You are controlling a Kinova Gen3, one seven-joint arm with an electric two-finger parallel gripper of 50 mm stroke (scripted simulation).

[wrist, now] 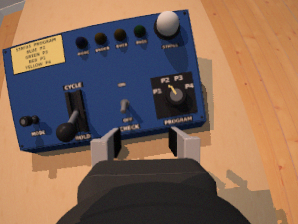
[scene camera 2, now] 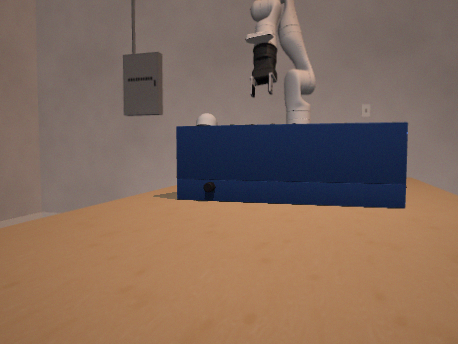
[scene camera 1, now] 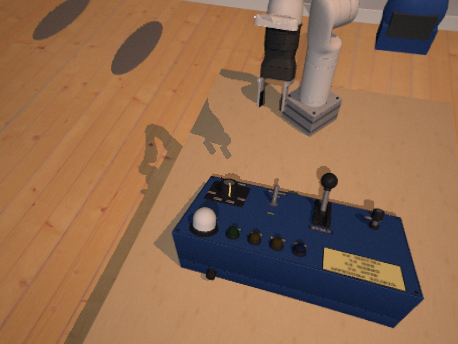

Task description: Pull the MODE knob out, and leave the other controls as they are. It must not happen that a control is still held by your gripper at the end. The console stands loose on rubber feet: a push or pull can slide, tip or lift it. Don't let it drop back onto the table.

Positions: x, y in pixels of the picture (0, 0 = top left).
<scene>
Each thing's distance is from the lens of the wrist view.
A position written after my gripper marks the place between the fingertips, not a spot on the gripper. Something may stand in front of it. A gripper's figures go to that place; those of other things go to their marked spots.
my gripper (wrist: 144, 137): 0.18 m
blue console (wrist: 135, 63): 0.42 m
</scene>
